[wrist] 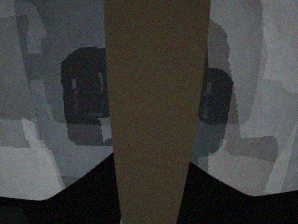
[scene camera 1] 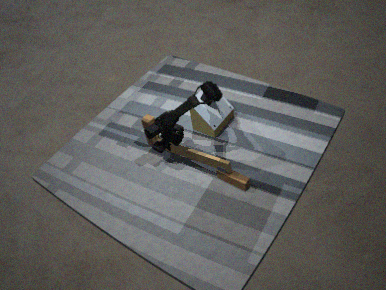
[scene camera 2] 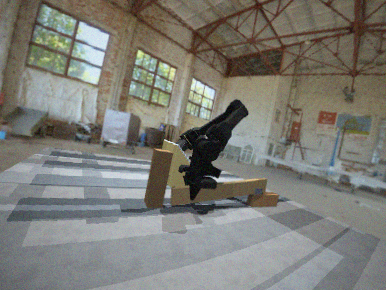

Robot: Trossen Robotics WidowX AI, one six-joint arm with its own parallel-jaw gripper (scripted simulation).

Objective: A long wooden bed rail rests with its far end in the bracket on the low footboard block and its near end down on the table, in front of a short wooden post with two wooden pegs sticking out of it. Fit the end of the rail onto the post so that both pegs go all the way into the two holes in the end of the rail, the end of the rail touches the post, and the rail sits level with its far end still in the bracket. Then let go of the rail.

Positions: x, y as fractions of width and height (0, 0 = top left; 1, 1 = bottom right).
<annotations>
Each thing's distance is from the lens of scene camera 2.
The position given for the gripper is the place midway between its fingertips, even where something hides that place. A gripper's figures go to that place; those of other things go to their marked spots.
gripper (scene camera 2: 0.49, 0.68): 0.65 m
wooden bed rail (scene camera 2: 0.47, 0.67): 0.62 m
wooden post (scene camera 2: 0.42, 0.55): 0.55 m
The marked spots on the wooden post and the wooden bed rail are 0.15 m apart.
</annotations>
